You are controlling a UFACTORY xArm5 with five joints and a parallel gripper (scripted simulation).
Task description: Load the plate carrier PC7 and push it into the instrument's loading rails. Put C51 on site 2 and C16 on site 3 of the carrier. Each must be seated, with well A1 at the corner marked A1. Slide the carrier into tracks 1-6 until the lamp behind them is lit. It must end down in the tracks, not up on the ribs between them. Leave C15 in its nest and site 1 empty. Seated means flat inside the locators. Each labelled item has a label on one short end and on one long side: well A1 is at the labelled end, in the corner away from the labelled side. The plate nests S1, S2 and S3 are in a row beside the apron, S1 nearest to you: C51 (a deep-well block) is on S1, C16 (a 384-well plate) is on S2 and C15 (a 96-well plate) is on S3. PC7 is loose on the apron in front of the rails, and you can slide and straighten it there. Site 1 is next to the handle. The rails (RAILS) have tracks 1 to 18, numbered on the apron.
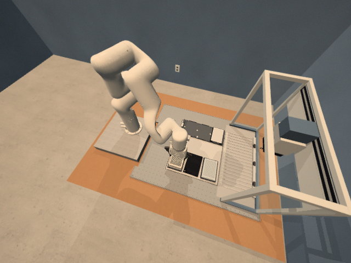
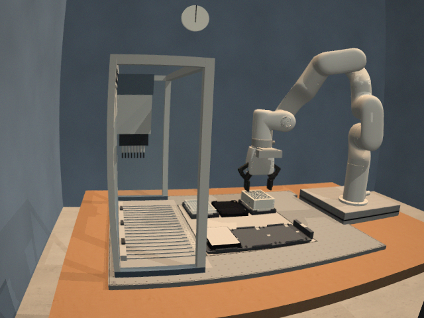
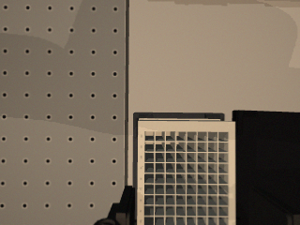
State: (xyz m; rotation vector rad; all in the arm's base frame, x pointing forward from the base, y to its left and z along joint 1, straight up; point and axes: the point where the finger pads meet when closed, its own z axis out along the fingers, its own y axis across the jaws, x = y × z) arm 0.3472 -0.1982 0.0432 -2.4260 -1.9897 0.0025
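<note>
Right now the plate nest S1 is 80 mm below my hand. Round my hand: 96-well plate C15: 220 mm ahead, 40 mm to the right, 60 mm below; then dark carrier PC7: 170 mm ahead, 240 mm to the left, 70 mm below; then plate nest S2: 110 mm ahead, 20 mm to the right, 80 mm below.
</note>
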